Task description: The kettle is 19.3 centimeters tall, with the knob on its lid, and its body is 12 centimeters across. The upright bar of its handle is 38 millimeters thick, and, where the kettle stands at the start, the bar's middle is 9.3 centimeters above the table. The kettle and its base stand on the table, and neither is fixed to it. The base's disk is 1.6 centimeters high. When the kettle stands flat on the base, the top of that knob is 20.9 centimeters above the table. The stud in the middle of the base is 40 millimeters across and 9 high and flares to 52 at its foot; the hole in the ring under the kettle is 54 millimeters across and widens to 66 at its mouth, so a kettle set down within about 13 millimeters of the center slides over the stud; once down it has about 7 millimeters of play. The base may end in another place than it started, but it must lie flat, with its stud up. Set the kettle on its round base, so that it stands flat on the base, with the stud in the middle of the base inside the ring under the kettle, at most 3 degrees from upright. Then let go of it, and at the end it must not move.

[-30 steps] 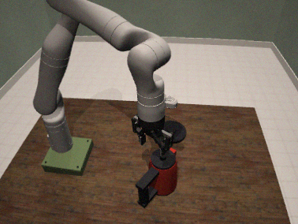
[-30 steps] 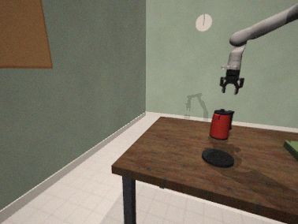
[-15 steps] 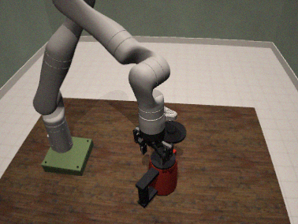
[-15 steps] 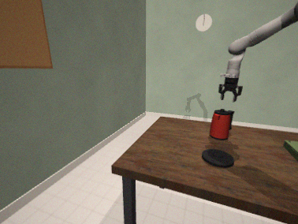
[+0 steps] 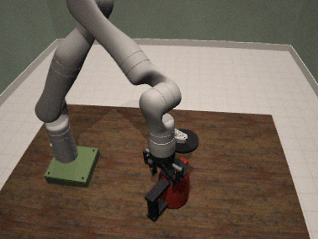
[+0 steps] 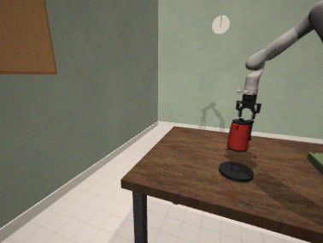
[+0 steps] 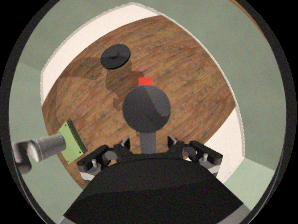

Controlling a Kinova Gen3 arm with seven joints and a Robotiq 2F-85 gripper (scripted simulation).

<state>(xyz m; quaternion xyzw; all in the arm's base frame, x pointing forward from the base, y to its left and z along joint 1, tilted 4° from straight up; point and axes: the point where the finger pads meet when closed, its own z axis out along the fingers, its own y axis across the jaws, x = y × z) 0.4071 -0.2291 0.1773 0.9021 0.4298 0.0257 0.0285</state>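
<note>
My gripper is now 20 mm short of the red kettle, 20 mm to the right of it and 100 mm above it. The rest, counted from my hand: round base: 100 mm ahead, 340 mm to the left, 180 mm below.
</note>
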